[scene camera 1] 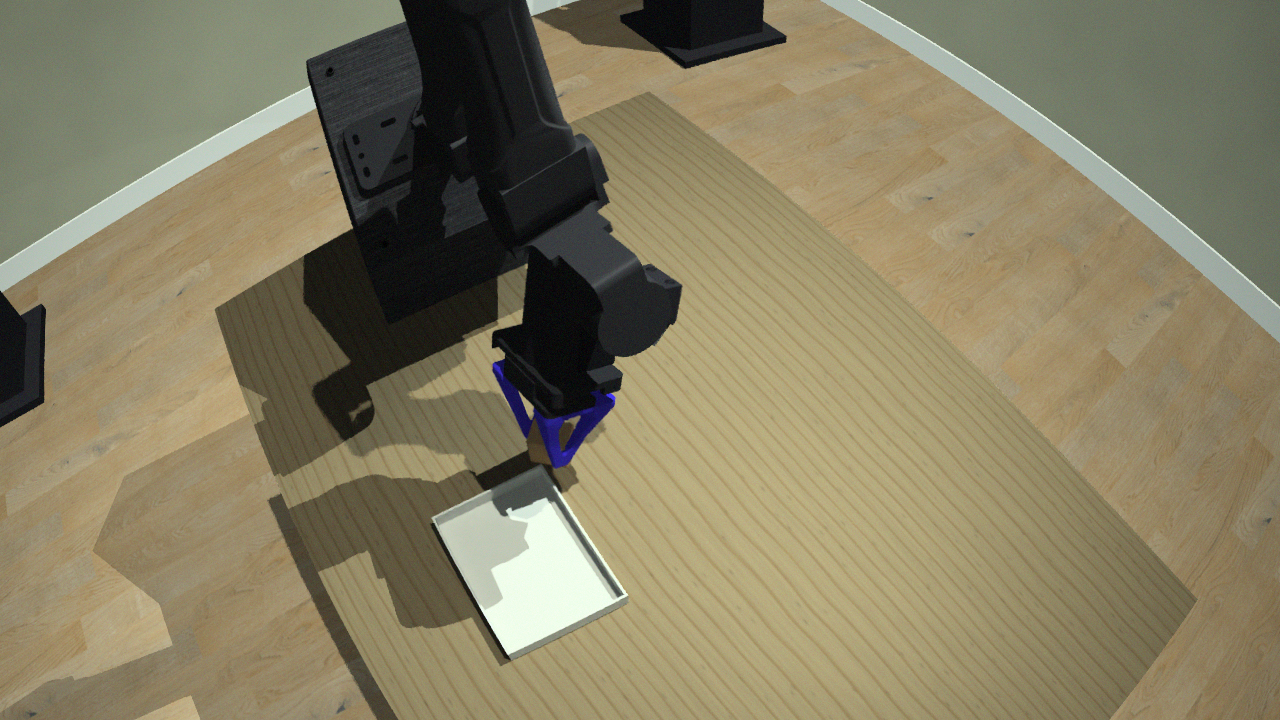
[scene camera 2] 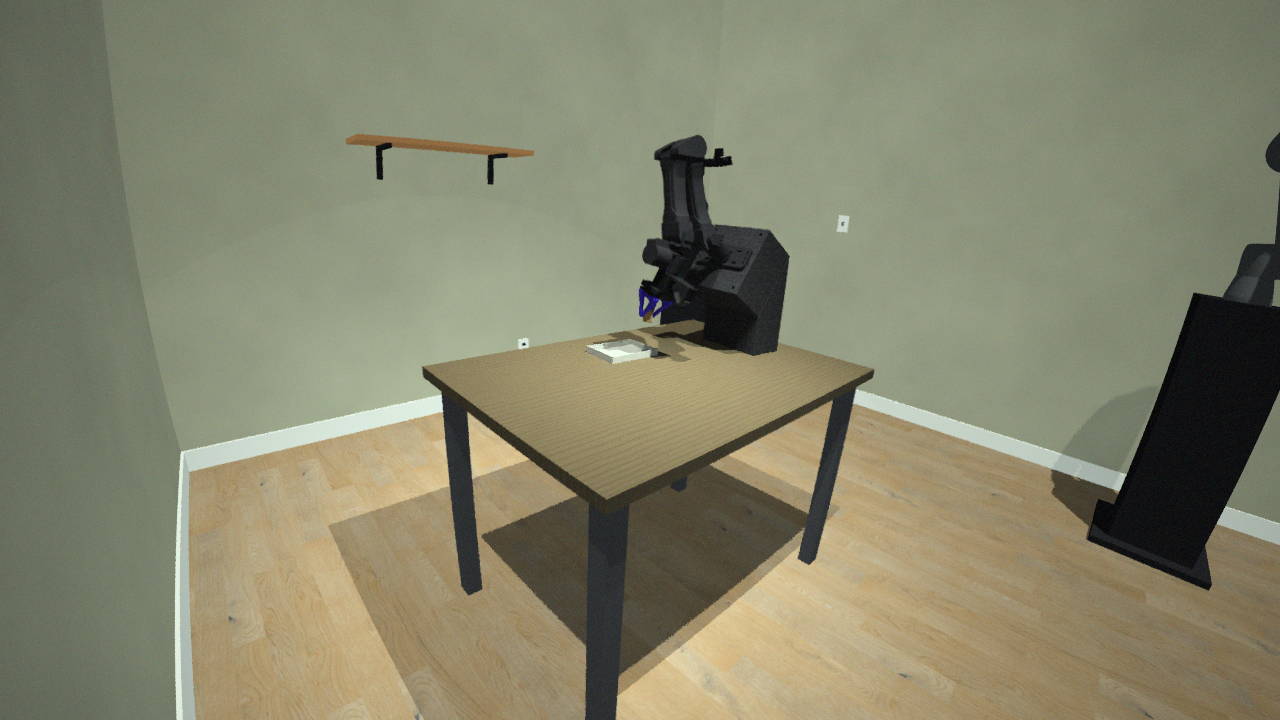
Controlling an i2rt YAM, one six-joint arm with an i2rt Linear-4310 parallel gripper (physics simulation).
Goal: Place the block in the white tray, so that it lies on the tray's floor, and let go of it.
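Places are measured from the arm's base along level axes (x back, y down, z right), in millimetres.
Pixels of known places: gripper, between the fingertips: [scene camera 1: 545,450] [scene camera 2: 645,316]; arm's base, origin of its link: [scene camera 1: 444,119] [scene camera 2: 724,256].
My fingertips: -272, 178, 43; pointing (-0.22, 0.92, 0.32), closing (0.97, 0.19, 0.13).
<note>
Ahead of a thing's pixels: the offset from my fingertips to its top centre, as dx, dy, dz. Level surfaces: height alone.
The brown block {+2, -21, -7} [scene camera 1: 538,445] [scene camera 2: 647,317] is between the blue fingertips, partly hidden by a finger in the scene camera 1 view. My gripper [scene camera 1: 547,450] [scene camera 2: 648,313] is shut on the block and points down. It holds the block up in the air, clear of the table in the scene camera 2 view. The white tray {-35, +103, +57} [scene camera 1: 546,586] [scene camera 2: 614,359] lies flat on the table, with low walls and shadows across part of its floor. In the scene camera 1 view the gripper and block show just beyond the tray's far corner, not over its floor.
The wooden table {dy +123} [scene camera 1: 805,465] [scene camera 2: 626,420] carries the tray and the arm's dark base block [scene camera 1: 438,268] [scene camera 2: 760,295], which stands behind the gripper. A wall shelf [scene camera 2: 438,145] and a black pedestal [scene camera 2: 1190,429] stand away from the table.
</note>
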